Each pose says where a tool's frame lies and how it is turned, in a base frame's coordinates. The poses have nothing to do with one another.
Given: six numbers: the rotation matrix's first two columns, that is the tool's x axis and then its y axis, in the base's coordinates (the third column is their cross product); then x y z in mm.
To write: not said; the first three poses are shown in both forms.
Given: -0.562, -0.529, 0.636, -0.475, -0.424, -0.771, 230, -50, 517
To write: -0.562, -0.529, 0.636, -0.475, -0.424, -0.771, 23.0, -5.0, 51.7
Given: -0.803, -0.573, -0.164, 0.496, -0.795, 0.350, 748, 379, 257
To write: -0.803, -0.573, -0.164, 0.496, -0.795, 0.350, 74.8, 37.9, 25.7
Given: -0.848, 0.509, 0.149, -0.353, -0.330, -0.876, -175, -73, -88
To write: -0.848, 0.509, 0.149, -0.353, -0.330, -0.876, -17.5, -7.3, -8.8
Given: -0.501, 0.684, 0.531, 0.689, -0.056, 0.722, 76, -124, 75
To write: -0.501, 0.684, 0.531, 0.689, -0.056, 0.722, 7.6, -12.4, 7.5
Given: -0.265, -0.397, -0.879, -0.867, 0.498, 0.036, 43, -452, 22
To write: -0.265, -0.397, -0.879, -0.867, 0.498, 0.036, 4.3, -45.2, 2.2
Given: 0.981, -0.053, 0.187, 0.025, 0.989, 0.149, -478, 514, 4
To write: 0.981, -0.053, 0.187, 0.025, 0.989, 0.149, -47.8, 51.4, 0.4
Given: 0.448, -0.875, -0.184, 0.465, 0.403, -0.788, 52, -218, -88
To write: 0.448, -0.875, -0.184, 0.465, 0.403, -0.788, 5.2, -21.8, -8.8
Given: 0.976, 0.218, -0.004, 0.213, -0.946, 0.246, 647, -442, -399
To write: 0.976, 0.218, -0.004, 0.213, -0.946, 0.246, 64.7, -44.2, -39.9
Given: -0.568, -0.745, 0.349, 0.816, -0.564, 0.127, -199, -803, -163
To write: -0.568, -0.745, 0.349, 0.816, -0.564, 0.127, -19.9, -80.3, -16.3
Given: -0.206, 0.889, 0.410, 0.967, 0.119, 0.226, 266, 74, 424
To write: -0.206, 0.889, 0.410, 0.967, 0.119, 0.226, 26.6, 7.4, 42.4
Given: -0.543, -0.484, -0.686, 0.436, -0.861, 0.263, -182, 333, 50
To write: -0.543, -0.484, -0.686, 0.436, -0.861, 0.263, -18.2, 33.3, 5.0
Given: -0.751, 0.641, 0.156, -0.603, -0.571, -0.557, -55, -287, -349
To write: -0.751, 0.641, 0.156, -0.603, -0.571, -0.557, -5.5, -28.7, -34.9
